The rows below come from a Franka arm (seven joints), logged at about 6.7 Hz.
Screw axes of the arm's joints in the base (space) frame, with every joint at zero. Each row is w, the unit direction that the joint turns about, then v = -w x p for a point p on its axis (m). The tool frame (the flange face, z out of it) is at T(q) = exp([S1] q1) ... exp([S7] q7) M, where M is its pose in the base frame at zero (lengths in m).
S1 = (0, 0, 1, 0, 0, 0)
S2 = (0, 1, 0, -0.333, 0, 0)
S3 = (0, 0, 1, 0, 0, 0)
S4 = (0, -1, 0, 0.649, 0, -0.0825)
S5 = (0, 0, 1, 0, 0, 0)
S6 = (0, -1, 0, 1.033, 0, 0)
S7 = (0, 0, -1, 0, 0.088, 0)
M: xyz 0.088 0 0.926 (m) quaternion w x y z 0 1 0 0
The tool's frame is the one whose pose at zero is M.
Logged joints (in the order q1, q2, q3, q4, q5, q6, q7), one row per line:
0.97, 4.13, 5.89, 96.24, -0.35, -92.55, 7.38
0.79, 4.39, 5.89, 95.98, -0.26, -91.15, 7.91
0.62, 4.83, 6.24, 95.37, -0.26, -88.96, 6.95
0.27, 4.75, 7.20, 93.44, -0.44, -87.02, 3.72
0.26, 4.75, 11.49, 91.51, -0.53, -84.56, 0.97
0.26, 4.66, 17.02, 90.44, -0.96, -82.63, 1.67
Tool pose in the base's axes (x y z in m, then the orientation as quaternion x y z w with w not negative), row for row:
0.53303, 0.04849, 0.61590, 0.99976, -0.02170, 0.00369, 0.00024
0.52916, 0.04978, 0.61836, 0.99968, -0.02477, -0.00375, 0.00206
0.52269, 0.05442, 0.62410, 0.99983, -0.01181, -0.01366, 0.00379
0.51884, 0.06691, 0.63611, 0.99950, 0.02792, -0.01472, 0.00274
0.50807, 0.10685, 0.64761, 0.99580, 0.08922, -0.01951, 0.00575
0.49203, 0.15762, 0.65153, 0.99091, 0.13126, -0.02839, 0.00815
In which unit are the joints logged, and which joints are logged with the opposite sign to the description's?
The joints are logged in degrees. Opposite sign: q1, q2, q4, q5, q6.
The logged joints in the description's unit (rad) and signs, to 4 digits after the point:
-0.0169, -0.0721, 0.1028, -1.6797, 0.0061, 1.6153, 0.1288
-0.0138, -0.0766, 0.1028, -1.6752, 0.0045, 1.5909, 0.1381
-0.0108, -0.0843, 0.1089, -1.6645, 0.0045, 1.5526, 0.1213
-0.0047, -0.0829, 0.1257, -1.6308, 0.0077, 1.5188, 0.0649
-0.0045, -0.0829, 0.2005, -1.5972, 0.0093, 1.4759, 0.0169
-0.0045, -0.0813, 0.2971, -1.5785, 0.0168, 1.4422, 0.0291

